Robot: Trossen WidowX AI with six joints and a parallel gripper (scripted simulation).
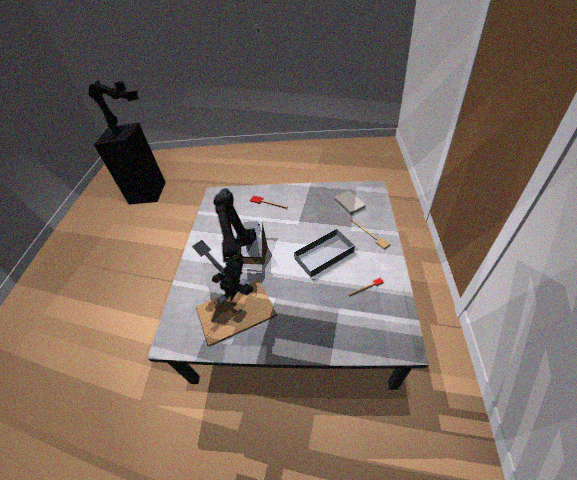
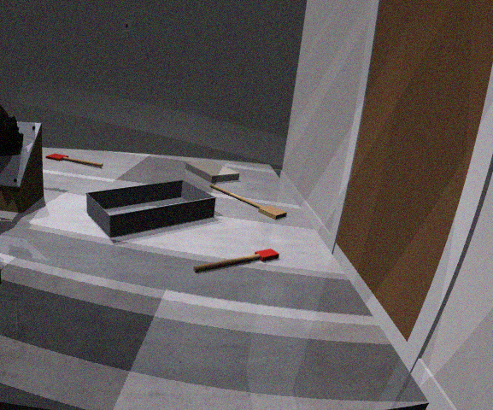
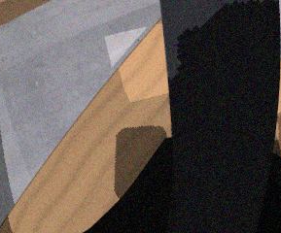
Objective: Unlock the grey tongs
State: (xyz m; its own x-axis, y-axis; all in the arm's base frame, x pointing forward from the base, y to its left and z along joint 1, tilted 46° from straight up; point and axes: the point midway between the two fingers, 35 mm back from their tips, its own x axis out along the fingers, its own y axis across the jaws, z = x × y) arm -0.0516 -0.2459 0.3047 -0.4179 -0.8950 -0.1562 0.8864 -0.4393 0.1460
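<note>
The wooden board is 150 mm below my gripper tip, 30 mm to the left of it and 10 mm behind it. Also, from my gripper tip: roasting tin (470 mm ahead, 360 mm to the left, 130 mm below); then dark flat tool (420 mm to the left, 220 mm behind, 160 mm below); then grey block (780 mm to the left, 670 mm ahead, 150 mm below).
</note>
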